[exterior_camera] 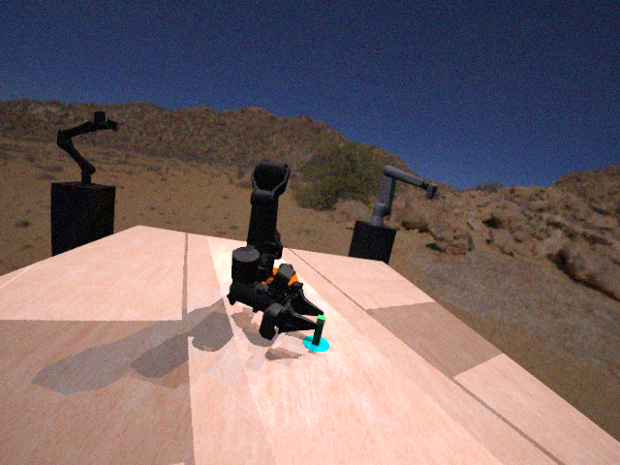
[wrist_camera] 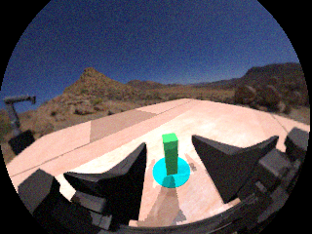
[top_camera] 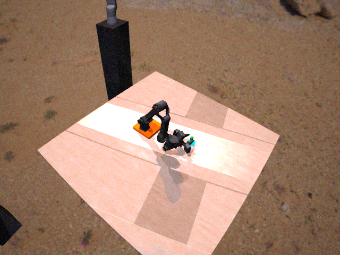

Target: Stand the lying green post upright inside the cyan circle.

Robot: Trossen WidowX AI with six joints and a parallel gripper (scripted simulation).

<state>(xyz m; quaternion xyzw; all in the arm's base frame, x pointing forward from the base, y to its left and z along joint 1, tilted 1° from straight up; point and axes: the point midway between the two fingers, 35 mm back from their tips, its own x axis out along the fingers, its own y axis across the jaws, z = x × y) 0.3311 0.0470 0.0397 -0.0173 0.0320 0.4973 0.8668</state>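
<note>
Right now the green post is 3 cm below my gripper tip. From my gripper tip the other things lie so: cyan circle 6 cm below.
</note>
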